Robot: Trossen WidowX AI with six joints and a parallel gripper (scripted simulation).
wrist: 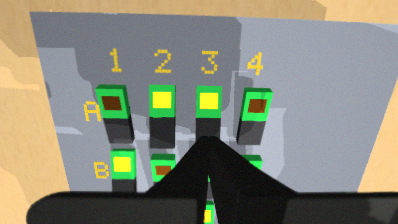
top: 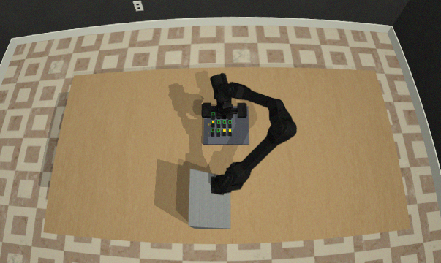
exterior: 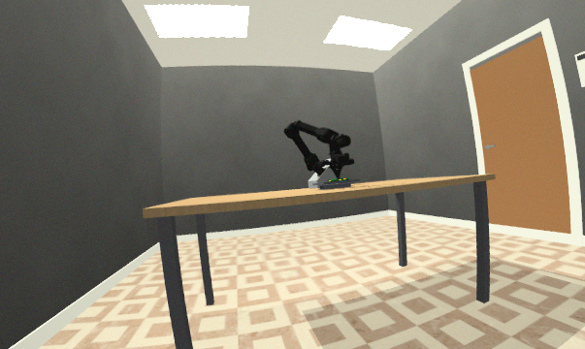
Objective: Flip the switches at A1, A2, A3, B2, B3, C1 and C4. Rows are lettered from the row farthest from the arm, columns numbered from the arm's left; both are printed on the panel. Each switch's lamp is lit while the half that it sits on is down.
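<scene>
The switch A3 is 4 cm below my hand and 2 cm ahead of it. Also, from my hand: switch A2: 4 cm below, 2 cm to the left, 2 cm ahead; switch A4: 4 cm below, 2 cm to the right, 2 cm ahead; switch B3: 4 cm below, 2 cm behind.
</scene>
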